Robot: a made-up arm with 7 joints.
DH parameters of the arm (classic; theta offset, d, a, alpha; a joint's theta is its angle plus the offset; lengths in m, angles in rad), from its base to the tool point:
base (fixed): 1.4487 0 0.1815 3.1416
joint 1: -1.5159 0 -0.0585 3.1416
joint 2: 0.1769 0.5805 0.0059 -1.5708
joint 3: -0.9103 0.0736 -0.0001 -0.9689
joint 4: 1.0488 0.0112 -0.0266 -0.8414
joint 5: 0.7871 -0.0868 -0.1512 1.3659
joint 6: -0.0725 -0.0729 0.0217 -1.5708
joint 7: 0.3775 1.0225 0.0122 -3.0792
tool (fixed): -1.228 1.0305 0 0
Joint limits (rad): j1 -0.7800..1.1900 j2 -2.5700..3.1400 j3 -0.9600..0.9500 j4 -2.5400..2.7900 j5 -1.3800..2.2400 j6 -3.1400..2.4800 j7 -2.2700..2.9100
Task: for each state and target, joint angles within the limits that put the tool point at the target. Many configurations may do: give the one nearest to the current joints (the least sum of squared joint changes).
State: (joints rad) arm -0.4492 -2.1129 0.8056 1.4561 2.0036 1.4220 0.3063
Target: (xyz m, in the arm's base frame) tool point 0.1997 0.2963 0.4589
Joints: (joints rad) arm -0.2562 -2.3744 0.6525 1.3460 1.8362 1.3896 0.3497
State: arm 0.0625 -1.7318 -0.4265 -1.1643 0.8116 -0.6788 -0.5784
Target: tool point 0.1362 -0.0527 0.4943
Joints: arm -0.5235 -1.1552 0.0043 -1.1850 0.5006 -0.6288 -0.7162
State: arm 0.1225 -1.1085 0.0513 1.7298 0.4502 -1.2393 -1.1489
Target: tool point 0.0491 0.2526 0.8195
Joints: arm 0.1520 -1.1377 -0.2332 1.5005 0.2434 -1.3060 -1.0708
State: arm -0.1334 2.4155 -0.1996 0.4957 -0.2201 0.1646 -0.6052
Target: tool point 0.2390 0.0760 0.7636
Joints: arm 0.3368 2.0574 0.4001 0.9544 0.2509 0.1585 -0.6200
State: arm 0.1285 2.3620 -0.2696 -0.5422 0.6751 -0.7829 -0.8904
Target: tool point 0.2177 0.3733 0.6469
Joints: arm 0.3682 2.4209 -0.1610 -0.3996 0.6411 -0.5382 -1.1573
